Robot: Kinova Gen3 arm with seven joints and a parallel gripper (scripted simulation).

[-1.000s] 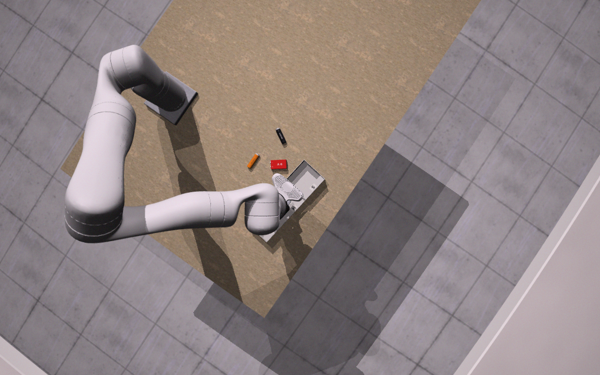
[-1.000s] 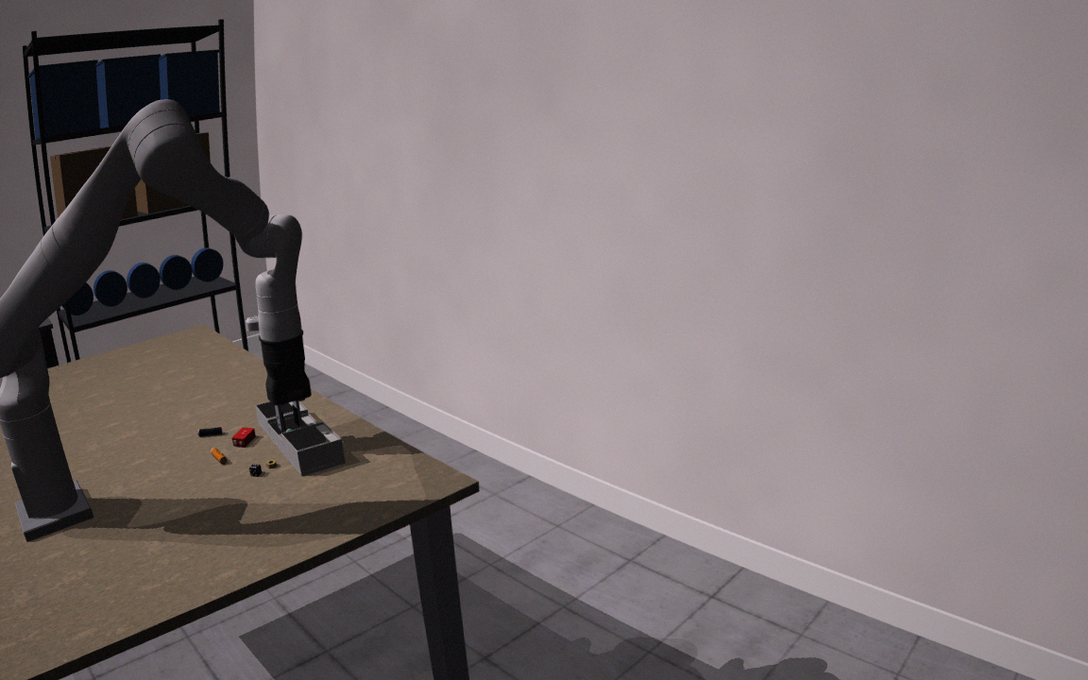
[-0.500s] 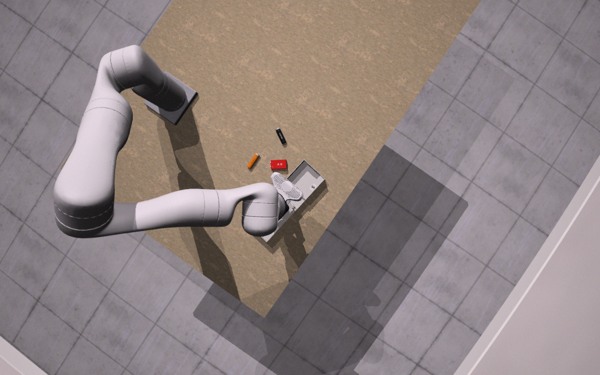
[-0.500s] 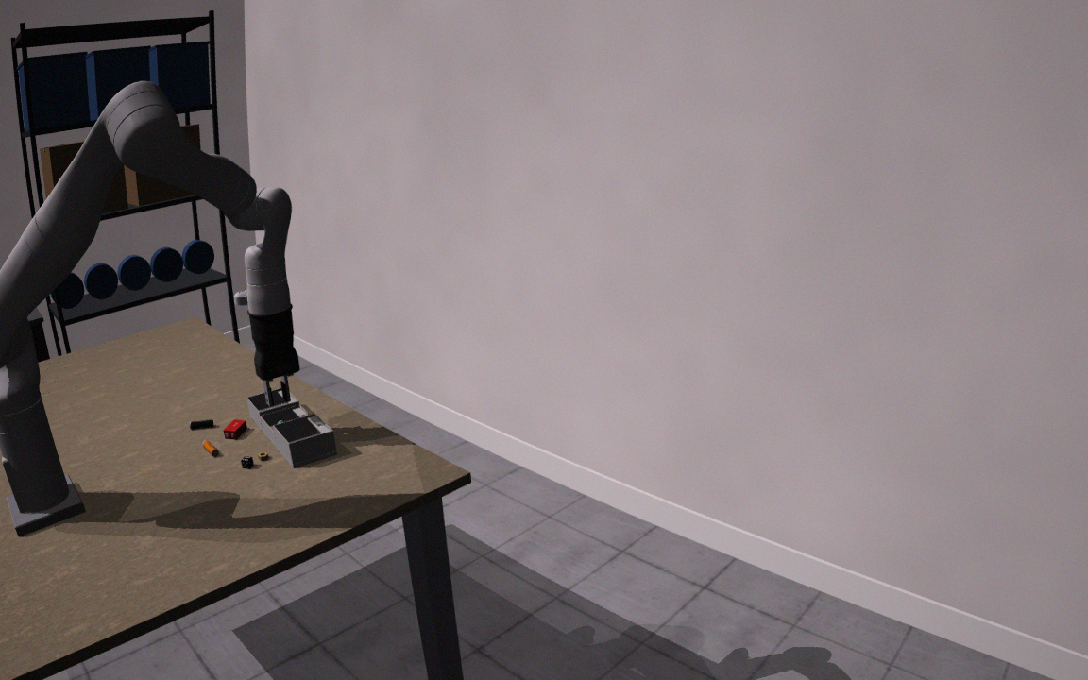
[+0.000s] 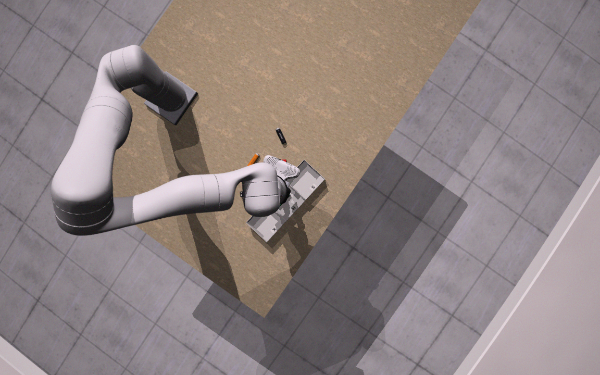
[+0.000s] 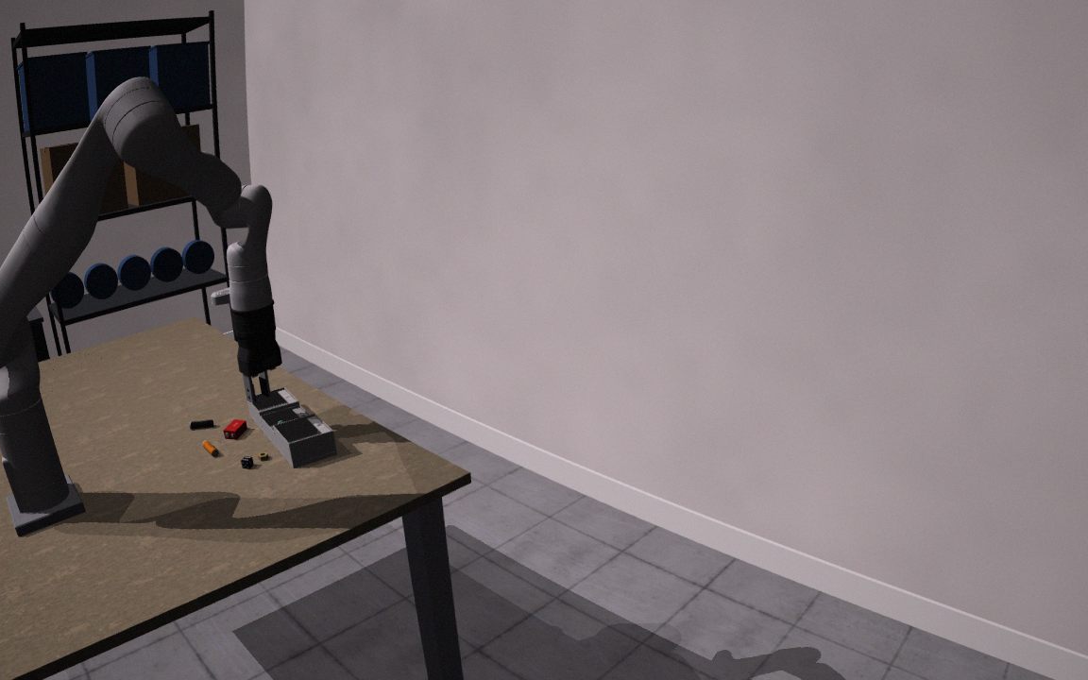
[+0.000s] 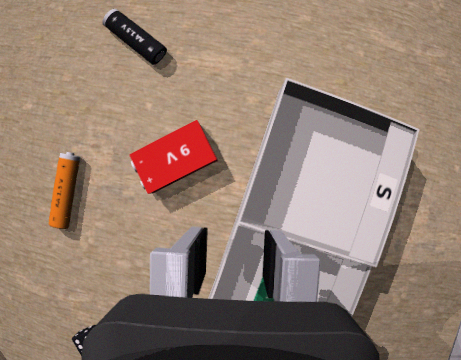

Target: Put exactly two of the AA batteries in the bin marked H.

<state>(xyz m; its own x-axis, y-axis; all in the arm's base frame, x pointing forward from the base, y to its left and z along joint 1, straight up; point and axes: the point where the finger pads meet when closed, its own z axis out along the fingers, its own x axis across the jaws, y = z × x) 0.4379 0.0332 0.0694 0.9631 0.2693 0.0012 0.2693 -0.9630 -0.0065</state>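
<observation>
The black AA battery is 100 mm to the left of my hand, 100 mm behind it and 80 mm below it. Also, from my hand: green AA battery: 70 mm below, 40 mm to the right, 30 mm ahead; red 9 V battery: 80 mm below, 60 mm behind, 30 mm to the left; bin row: 70 mm below, 40 mm ahead, 30 mm to the right.
</observation>
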